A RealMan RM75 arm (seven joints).
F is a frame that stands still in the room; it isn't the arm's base.
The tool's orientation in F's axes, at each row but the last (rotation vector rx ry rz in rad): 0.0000 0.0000 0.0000; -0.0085 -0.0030 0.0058; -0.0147 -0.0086 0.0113; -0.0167 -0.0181 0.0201; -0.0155 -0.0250 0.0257; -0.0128 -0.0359 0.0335; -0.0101 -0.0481 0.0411; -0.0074 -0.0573 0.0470; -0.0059 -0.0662 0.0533; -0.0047 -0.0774 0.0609; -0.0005 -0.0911 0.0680; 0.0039 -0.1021 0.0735; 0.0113 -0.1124 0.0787
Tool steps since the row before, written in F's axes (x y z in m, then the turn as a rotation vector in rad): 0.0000 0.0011 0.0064 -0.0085 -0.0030 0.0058; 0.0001 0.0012 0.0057 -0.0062 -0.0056 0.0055; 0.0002 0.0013 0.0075 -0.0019 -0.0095 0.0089; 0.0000 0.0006 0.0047 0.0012 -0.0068 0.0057; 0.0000 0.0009 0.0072 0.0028 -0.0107 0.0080; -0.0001 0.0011 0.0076 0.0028 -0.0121 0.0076; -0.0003 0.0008 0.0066 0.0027 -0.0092 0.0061; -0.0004 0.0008 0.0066 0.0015 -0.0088 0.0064; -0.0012 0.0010 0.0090 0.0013 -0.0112 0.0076; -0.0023 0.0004 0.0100 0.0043 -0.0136 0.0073; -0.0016 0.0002 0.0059 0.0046 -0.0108 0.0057; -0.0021 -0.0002 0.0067 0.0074 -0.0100 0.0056; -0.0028 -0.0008 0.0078 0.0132 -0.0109 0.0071
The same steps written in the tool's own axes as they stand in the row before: 0.0000 0.0011 0.0064 -0.0085 -0.0030 0.0058; 0.0001 0.0012 0.0057 -0.0062 -0.0056 0.0055; 0.0003 0.0012 0.0075 -0.0019 -0.0096 0.0088; 0.0001 0.0005 0.0047 0.0012 -0.0069 0.0056; 0.0002 0.0008 0.0072 0.0027 -0.0109 0.0078; 0.0002 0.0010 0.0076 0.0027 -0.0123 0.0073; 0.0000 0.0007 0.0066 0.0026 -0.0094 0.0059; 0.0000 0.0008 0.0066 0.0014 -0.0089 0.0062; -0.0005 0.0010 0.0091 0.0012 -0.0113 0.0075; -0.0015 0.0005 0.0101 0.0040 -0.0139 0.0069; -0.0010 0.0003 0.0060 0.0044 -0.0111 0.0053; -0.0014 0.0000 0.0069 0.0072 -0.0105 0.0049; -0.0020 -0.0005 0.0081 0.0130 -0.0119 0.0058
